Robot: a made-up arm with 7 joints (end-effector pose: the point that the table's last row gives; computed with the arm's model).
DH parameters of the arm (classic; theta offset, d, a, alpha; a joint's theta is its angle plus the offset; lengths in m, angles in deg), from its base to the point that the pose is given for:
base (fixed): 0 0.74 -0.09 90
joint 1: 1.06 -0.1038 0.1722 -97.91
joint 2: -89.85 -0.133 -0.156 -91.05
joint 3: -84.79 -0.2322 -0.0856 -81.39
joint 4: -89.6 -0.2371 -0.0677 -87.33
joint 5: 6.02 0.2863 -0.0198 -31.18
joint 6: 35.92 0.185 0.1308 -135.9
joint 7: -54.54 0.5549 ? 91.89
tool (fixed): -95.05 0.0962 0 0
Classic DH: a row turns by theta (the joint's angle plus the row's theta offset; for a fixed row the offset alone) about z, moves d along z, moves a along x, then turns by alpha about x.
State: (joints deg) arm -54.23 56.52 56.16 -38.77 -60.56 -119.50 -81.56
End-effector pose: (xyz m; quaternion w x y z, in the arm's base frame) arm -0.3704 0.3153 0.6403 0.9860 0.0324 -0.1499 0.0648
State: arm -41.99 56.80 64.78 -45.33 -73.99 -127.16 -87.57
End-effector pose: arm -0.3596 0.1864 0.5394 0.9566 -0.0144 -0.2293 0.1794
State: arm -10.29 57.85 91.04 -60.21 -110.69 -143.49 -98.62
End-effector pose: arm -0.1300 -0.1174 0.4226 0.7925 -0.1676 -0.4078 0.4213
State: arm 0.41 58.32 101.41 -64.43 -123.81 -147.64 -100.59
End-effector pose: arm -0.0161 -0.1909 0.4355 0.7150 -0.2284 -0.4611 0.4733
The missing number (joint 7, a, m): 0.3371
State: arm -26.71 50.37 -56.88 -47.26 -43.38 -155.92 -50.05
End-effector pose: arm 0.1760 0.3270 0.6277 0.0352 0.3057 0.9236 -0.2285
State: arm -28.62 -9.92 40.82 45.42 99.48 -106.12 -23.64
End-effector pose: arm -0.4223 1.0050 1.1112 0.2338 0.4738 -0.8099 -0.2548
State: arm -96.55 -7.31 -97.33 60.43 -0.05 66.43 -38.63
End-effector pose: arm -0.0506 -0.1439 1.4831 0.2263 0.3432 0.6443 0.6449
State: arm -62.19 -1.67 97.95 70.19 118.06 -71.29 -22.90
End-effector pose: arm -0.0670 0.8933 1.1859 0.2828 0.2664 -0.8862 -0.2522
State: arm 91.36 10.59 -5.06 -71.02 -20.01 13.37 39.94
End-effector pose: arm 0.2214 0.8753 0.2946 0.6570 -0.3722 -0.5828 -0.3001
